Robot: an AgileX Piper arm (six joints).
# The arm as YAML. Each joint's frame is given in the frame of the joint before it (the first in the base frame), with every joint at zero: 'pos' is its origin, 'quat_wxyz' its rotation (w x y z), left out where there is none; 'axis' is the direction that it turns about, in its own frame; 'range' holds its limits. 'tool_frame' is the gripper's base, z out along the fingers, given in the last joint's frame.
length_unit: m
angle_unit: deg
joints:
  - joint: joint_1
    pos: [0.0, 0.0, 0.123]
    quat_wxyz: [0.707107, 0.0, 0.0, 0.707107]
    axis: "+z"
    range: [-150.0, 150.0]
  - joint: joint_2
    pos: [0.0, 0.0, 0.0]
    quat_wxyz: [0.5, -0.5, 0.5, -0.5]
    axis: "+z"
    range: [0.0, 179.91]
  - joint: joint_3
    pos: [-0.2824, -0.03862, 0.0]
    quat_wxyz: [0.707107, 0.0, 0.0, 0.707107]
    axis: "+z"
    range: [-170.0, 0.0]
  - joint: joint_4
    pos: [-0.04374, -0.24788, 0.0]
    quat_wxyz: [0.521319, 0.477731, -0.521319, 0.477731]
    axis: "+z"
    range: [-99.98, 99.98]
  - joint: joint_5
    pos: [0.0, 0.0, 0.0]
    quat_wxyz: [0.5, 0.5, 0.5, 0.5]
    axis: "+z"
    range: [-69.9, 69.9]
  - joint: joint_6
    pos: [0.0, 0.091, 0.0]
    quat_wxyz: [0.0, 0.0, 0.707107, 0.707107]
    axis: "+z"
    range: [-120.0, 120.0]
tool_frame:
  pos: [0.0, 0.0, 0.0]
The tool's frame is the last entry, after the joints.
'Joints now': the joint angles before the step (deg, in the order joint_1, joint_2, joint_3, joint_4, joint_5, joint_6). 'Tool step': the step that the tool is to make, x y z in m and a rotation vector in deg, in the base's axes. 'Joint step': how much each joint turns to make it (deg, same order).
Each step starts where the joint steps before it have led.
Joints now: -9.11 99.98 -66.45 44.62 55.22 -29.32
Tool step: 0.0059 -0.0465 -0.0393 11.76 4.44 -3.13
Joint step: -9.62 8.51 -0.12 10.09 7.62 -9.39
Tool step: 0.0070 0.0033 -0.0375 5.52 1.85 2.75
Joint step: 0.08 7.10 0.00 4.60 2.29 -6.39
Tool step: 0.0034 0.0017 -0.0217 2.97 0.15 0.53
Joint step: 0.01 4.02 0.10 3.28 0.59 -4.17
